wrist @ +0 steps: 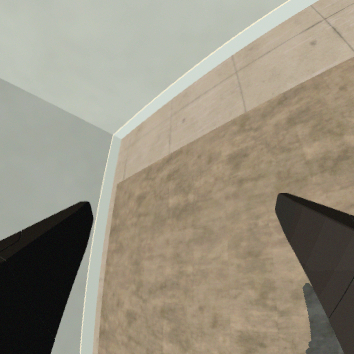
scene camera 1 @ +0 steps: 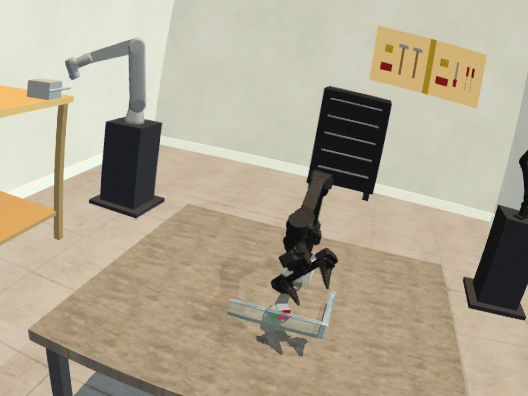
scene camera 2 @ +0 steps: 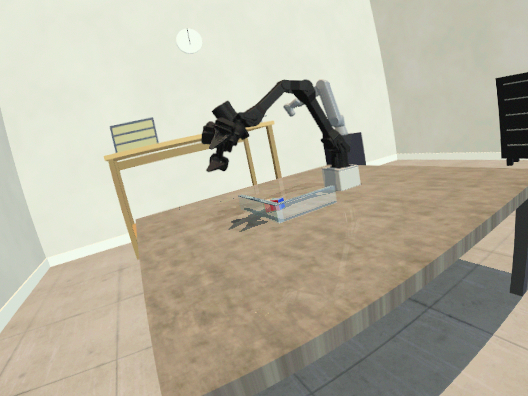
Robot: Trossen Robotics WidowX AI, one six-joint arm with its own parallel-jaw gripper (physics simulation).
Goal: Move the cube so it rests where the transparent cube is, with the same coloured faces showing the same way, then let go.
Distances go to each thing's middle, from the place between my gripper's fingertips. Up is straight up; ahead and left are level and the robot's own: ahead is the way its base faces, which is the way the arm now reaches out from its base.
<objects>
I see the L-shaped glass frame (scene camera 1: 237, 309) 270 mm behind my hand, 210 mm below it and 110 mm to the right of it.
</objects>
